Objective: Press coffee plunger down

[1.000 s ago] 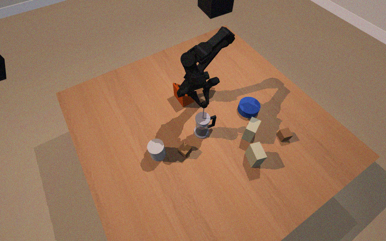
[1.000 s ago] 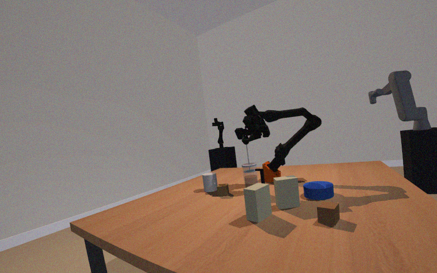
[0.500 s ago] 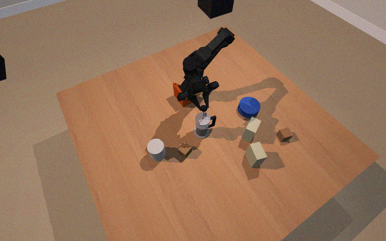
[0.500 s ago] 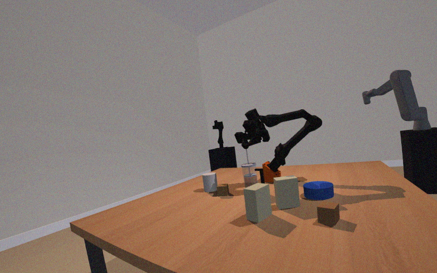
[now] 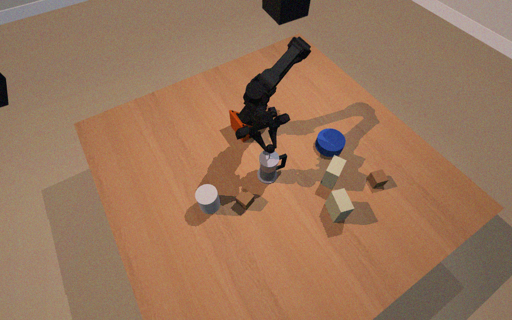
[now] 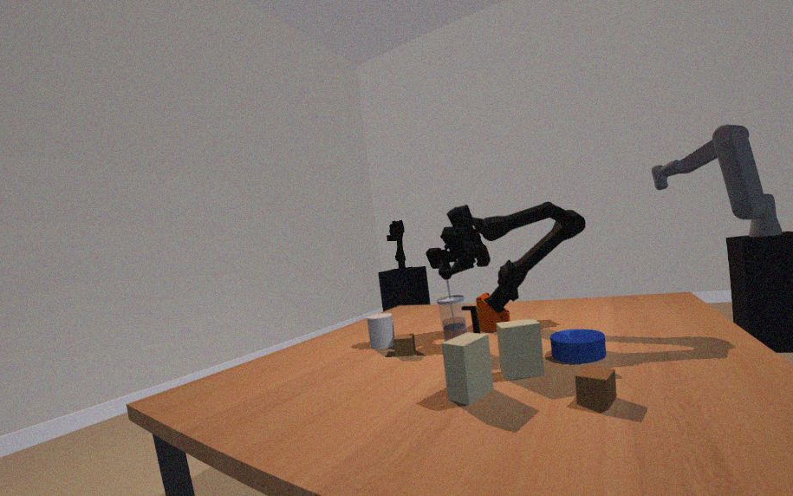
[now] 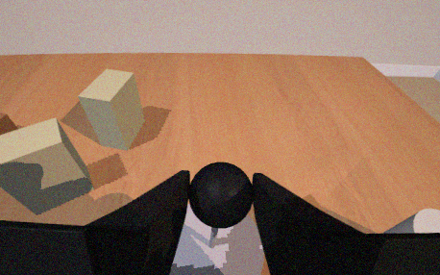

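My gripper tip is now 10 mm past the coffee press, 20 mm to the right of it and 110 mm above it. Also, from my gripper tip: blue disc: 20 mm behind, 320 mm to the left, 190 mm below.
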